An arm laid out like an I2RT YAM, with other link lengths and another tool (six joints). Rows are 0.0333 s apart.
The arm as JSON. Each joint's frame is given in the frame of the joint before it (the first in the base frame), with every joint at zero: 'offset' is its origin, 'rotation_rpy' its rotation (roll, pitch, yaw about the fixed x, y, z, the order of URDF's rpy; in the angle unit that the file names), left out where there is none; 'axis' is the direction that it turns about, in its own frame. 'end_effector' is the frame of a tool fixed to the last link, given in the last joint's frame.
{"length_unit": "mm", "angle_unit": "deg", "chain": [
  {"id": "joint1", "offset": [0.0, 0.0, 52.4], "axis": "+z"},
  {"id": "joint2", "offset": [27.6, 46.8, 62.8], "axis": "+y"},
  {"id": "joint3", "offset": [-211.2, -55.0, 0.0], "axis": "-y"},
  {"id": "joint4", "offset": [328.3, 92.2, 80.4], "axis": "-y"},
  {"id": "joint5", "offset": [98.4, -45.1, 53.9], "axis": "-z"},
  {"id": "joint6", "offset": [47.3, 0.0, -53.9], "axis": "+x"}
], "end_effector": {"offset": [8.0, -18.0, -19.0], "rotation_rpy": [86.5, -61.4, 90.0]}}
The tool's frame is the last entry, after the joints.
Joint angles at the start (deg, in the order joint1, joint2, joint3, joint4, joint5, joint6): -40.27, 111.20, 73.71, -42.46, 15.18, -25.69
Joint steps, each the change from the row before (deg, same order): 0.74, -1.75, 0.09, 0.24, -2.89, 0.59; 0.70, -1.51, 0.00, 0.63, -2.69, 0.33; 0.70, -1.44, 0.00, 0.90, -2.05, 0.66; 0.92, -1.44, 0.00, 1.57, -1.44, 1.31; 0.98, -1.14, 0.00, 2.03, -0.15, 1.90; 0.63, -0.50, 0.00, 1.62, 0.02, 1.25; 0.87, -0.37, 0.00, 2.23, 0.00, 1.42
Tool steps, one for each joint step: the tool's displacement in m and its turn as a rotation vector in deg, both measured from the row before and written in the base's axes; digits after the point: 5 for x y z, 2 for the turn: 0.00789, 0.00394, 0.01104, 0.84, -3.59, 0.73; 0.00764, 0.00370, 0.00939, 0.70, -3.41, 1.00; 0.00747, 0.00339, 0.00961, 0.17, -3.25, 0.62; 0.00910, 0.00391, 0.01053, -0.53, -3.59, 0.13; 0.00892, 0.00353, 0.00955, -1.35, -3.19, -0.73; 0.00609, 0.00203, 0.00491, -0.93, -2.11, -0.52; 0.00825, 0.00304, 0.00466, -1.07, -2.61, -0.40
